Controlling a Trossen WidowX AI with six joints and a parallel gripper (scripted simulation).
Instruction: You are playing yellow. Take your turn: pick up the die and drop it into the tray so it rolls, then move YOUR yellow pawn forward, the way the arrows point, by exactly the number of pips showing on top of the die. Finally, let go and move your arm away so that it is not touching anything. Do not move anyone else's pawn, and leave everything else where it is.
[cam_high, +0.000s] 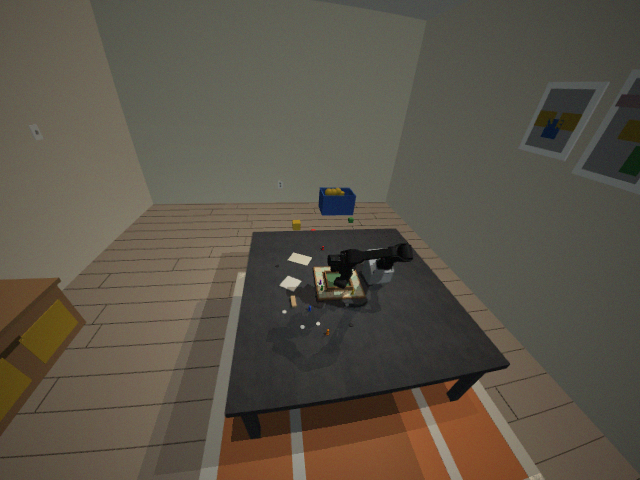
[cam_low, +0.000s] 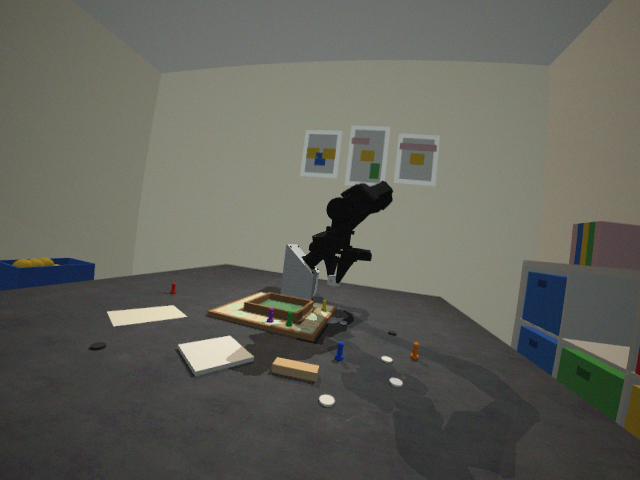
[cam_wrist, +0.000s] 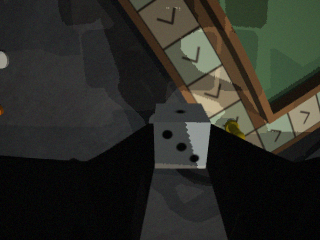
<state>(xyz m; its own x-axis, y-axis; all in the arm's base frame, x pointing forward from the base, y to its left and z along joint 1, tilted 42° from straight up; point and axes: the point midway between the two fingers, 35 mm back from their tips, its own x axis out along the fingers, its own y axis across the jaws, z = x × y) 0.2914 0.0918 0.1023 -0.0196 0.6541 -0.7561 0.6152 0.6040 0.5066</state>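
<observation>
Now: gripper tip 90 mm above the yellow pawn, 80 mm past it and 30 mm to the left of it. From my gripper tip the other things lie so: white die right at my gripper tip; then green pawn 100 mm ahead, 90 mm to the right, 90 mm below; then green felt tray 150 mm to the right, 110 mm below, 20 mm behind.
</observation>
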